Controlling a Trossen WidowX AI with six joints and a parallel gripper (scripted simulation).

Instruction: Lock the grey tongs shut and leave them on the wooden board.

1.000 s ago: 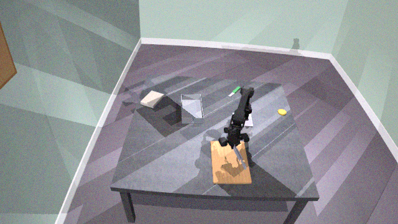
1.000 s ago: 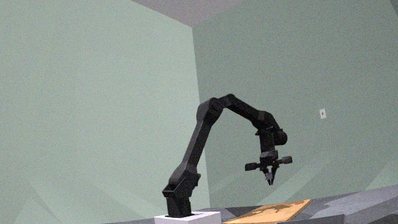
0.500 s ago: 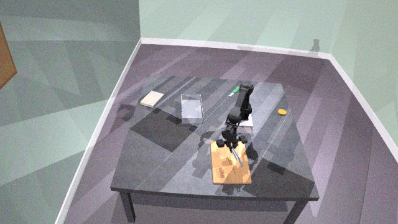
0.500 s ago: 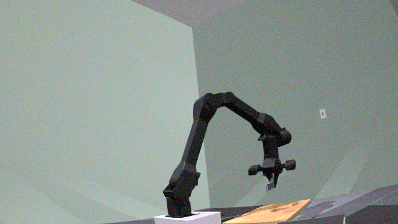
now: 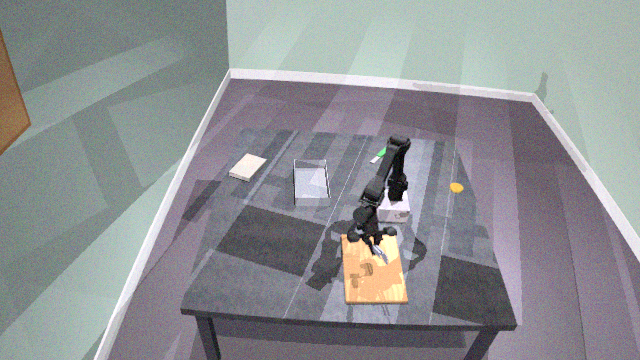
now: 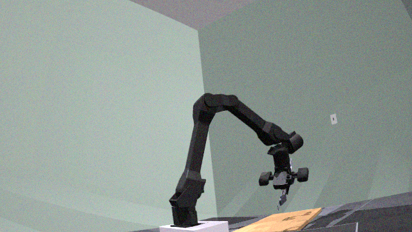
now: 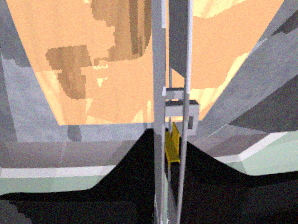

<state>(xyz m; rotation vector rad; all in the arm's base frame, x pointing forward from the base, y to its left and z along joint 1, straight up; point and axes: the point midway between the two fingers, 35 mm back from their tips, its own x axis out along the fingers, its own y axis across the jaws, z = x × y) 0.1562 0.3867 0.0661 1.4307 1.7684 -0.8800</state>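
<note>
The yellow piece is 1 cm ahead of my gripper tip, 4 cm to the right of it and 2 cm above it. From my gripper tip the other things lie so: wooden board 1 cm behind, 3 cm to the right, 11 cm below; then small yellow disc 52 cm behind, 57 cm to the right, 10 cm below; then roasting tin 24 cm ahead, 56 cm to the right, 9 cm below.
</note>
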